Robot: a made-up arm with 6 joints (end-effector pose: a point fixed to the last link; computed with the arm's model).
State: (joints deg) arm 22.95 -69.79 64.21 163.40 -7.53 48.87
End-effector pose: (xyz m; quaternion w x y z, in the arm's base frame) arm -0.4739 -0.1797 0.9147 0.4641 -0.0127 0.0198 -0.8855
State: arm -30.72 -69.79 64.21 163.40 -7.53 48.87
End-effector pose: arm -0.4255 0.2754 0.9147 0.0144 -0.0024 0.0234 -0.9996
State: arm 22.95 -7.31 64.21 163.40 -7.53 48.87
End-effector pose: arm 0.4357 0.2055 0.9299 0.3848 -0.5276 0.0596 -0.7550
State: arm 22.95 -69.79 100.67 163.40 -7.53 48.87
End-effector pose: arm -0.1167 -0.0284 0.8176 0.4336 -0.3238 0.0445 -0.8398
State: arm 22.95 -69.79 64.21 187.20 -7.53 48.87
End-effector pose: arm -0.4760 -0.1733 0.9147 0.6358 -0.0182 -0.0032 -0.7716
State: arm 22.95 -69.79 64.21 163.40 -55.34 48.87
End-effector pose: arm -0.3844 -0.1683 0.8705 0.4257 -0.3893 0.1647 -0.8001
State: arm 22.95 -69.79 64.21 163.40 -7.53 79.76
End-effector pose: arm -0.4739 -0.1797 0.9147 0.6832 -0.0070 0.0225 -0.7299
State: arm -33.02 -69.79 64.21 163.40 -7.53 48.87
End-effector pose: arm -0.4141 0.2922 0.9147 0.0056 0.0019 -0.0235 0.9997
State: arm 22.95 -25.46 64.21 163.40 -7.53 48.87
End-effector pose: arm 0.1779 0.0964 1.0390 0.4211 -0.3877 0.0494 -0.8185
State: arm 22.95 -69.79 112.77 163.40 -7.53 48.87
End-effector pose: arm -0.0194 0.0128 0.7341 0.4135 -0.4213 0.0519 -0.8055
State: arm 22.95 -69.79 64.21 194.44 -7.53 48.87
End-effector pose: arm -0.4772 -0.1716 0.9147 0.6829 -0.0197 -0.0102 -0.7302
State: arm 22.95 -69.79 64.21 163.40 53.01 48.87
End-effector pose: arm -0.5837 -0.1904 0.8559 0.3991 0.4588 -0.1652 -0.7765
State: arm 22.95 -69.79 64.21 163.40 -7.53 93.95
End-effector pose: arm -0.4739 -0.1797 0.9147 0.7681 -0.0041 0.0232 -0.6399
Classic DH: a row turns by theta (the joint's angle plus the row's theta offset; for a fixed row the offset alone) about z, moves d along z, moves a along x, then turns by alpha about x. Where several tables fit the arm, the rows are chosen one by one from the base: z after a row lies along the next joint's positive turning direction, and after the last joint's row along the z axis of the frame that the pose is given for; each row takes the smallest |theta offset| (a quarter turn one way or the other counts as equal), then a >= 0, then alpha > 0; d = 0 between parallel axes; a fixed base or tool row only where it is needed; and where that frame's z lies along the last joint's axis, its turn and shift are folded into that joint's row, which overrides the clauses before.
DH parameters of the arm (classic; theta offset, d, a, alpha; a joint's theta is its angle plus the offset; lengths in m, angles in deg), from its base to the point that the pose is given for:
joint 1: 0 0.108 0 -90
joint 2: -90 0 0.49 0
joint 3: 90 0.024 0 90
joint 4: 0 0.516 0 -90
joint 5: 0 0 0 90
joint 6: 0 0.124 0 0

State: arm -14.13 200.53 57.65 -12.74 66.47 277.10
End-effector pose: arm -0.7257 0.1816 -0.3582 0.6188 0.2615 -0.1867 -0.7169
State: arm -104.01 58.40 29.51 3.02 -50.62 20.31
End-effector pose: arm -0.2257 -0.9827 0.4821 0.7118 0.2941 0.1275 -0.6250
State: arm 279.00 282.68 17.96 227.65 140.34 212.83
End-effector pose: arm -0.1697 0.8510 0.3840 0.0175 0.6120 0.7118 -0.3443
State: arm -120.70 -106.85 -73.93 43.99 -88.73 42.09
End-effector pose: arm 0.1369 0.3522 -0.5515 0.3404 0.6914 -0.1680 -0.6148
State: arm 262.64 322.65 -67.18 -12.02 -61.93 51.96
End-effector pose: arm 0.1523 0.8136 0.2498 0.0705 -0.9423 -0.2979 -0.1352
